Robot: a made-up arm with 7 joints. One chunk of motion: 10 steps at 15 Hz.
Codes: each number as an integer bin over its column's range. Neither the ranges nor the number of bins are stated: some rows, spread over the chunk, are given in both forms.
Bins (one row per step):
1: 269 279 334 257 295 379 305
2: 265 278 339 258 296 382 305
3: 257 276 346 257 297 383 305
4: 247 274 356 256 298 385 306
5: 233 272 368 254 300 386 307
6: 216 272 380 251 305 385 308
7: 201 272 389 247 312 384 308
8: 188 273 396 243 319 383 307
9: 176 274 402 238 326 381 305
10: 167 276 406 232 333 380 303
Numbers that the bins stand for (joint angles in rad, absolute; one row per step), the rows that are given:
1: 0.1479 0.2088 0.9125 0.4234 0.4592 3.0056 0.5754
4: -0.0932 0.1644 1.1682 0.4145 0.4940 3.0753 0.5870
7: -0.5973 0.1466 1.5518 0.3341 0.6568 3.0637 0.6103
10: -0.9699 0.1821 1.7495 0.2003 0.9009 3.0172 0.5522
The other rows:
2: 0.1041 0.1999 0.9706 0.4323 0.4708 3.0405 0.5754
3: 0.0164 0.1821 1.0520 0.4234 0.4824 3.0521 0.5754
5: -0.2466 0.1466 1.3077 0.3966 0.5173 3.0870 0.5986
6: -0.4329 0.1466 1.4472 0.3698 0.5754 3.0753 0.6103
8: -0.7397 0.1555 1.6332 0.2985 0.7381 3.0521 0.5986
9: -0.8712 0.1644 1.7030 0.2538 0.8195 3.0288 0.5754

